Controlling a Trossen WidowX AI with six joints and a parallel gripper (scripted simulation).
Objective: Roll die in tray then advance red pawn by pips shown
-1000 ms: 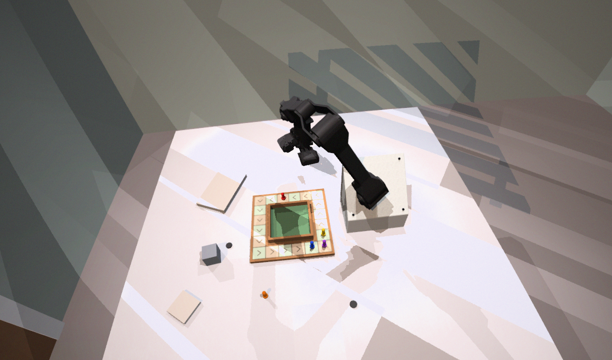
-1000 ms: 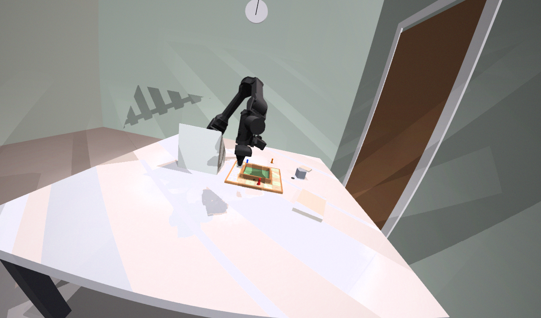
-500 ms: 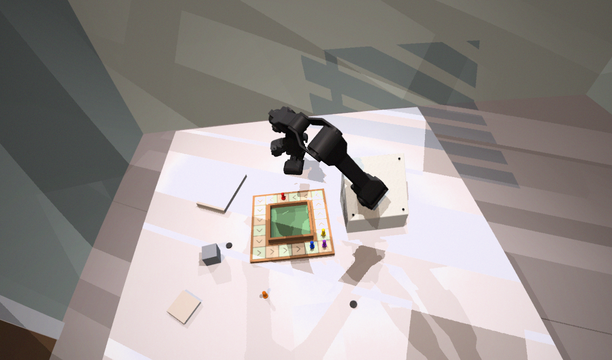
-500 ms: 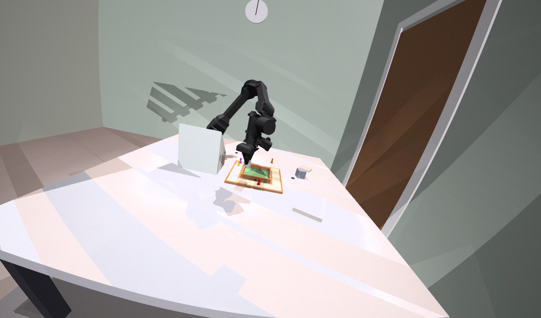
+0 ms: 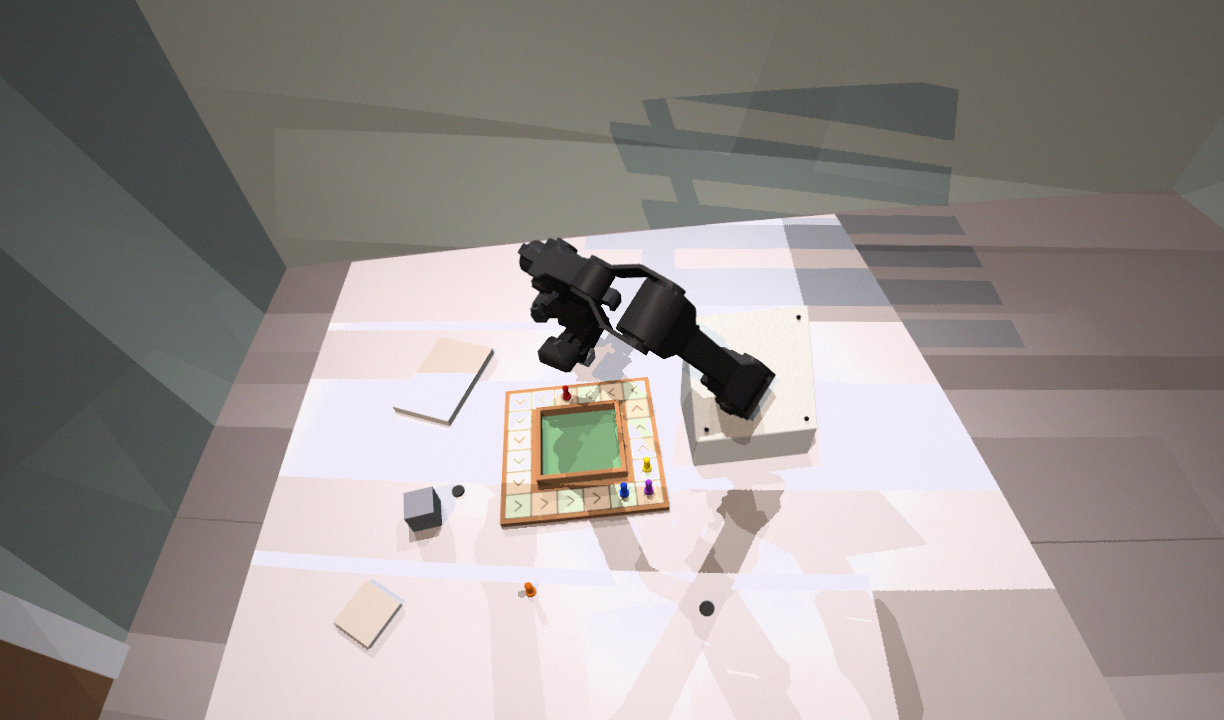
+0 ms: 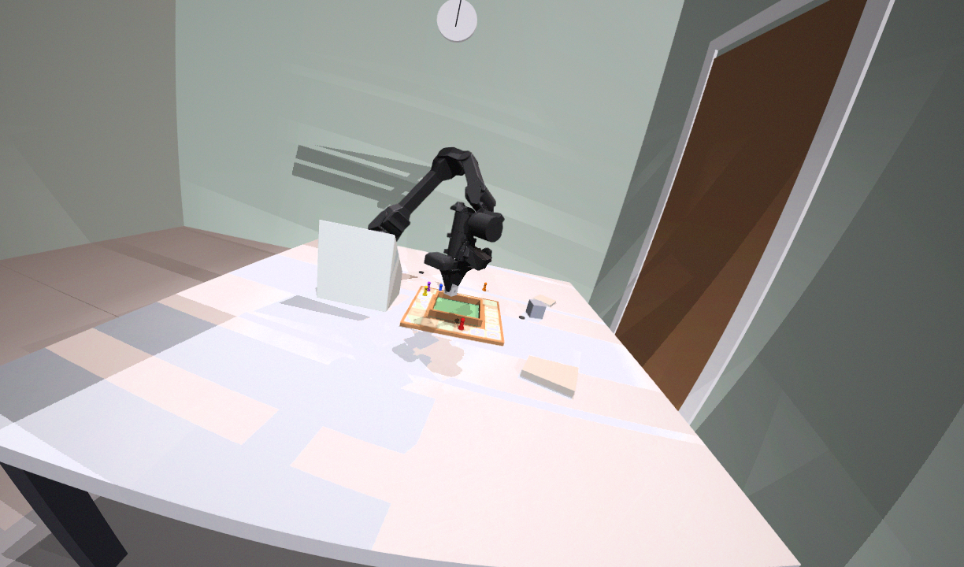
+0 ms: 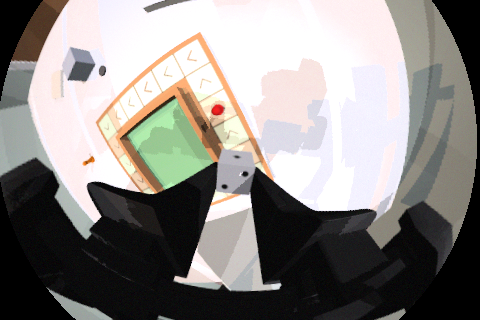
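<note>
Now: the red pawn 9 cm below my gripper tip and 5 cm ahead of it. From my gripper tip the other things lie so: green tray: 12 cm to the left, 11 cm below, 3 cm ahead; then white die: right at my gripper tip; then yellow pawn: 18 cm to the left, 9 cm below, 8 cm behind.
</note>
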